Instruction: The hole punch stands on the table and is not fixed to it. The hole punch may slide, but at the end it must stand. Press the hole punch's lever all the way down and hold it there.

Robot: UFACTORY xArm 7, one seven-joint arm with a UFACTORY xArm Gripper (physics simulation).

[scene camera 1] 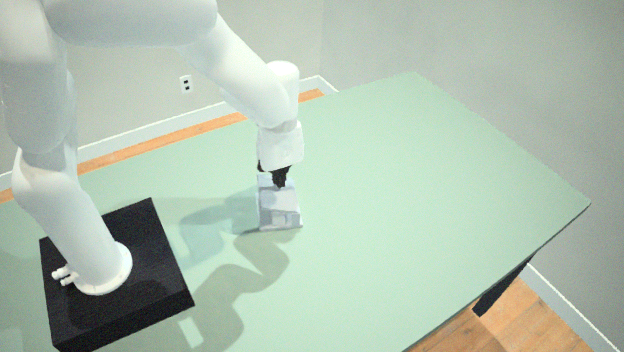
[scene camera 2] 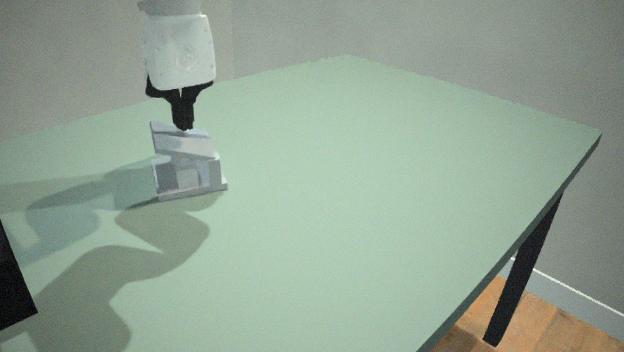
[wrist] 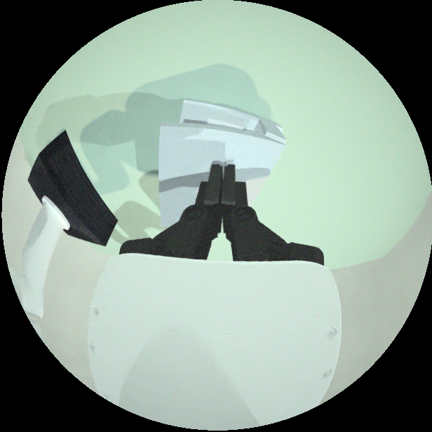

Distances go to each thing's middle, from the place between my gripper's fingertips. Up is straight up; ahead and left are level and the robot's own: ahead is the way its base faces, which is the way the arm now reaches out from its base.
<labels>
My gripper is now 20 mm above the broad flat lever point(scene camera 1: 284, 199), 10 mm to the left of it and 10 mm past it. Also, from my hand: pale grey hole punch point(scene camera 2: 172, 182): 40 mm below, 10 mm to the right, 10 mm behind.
</labels>
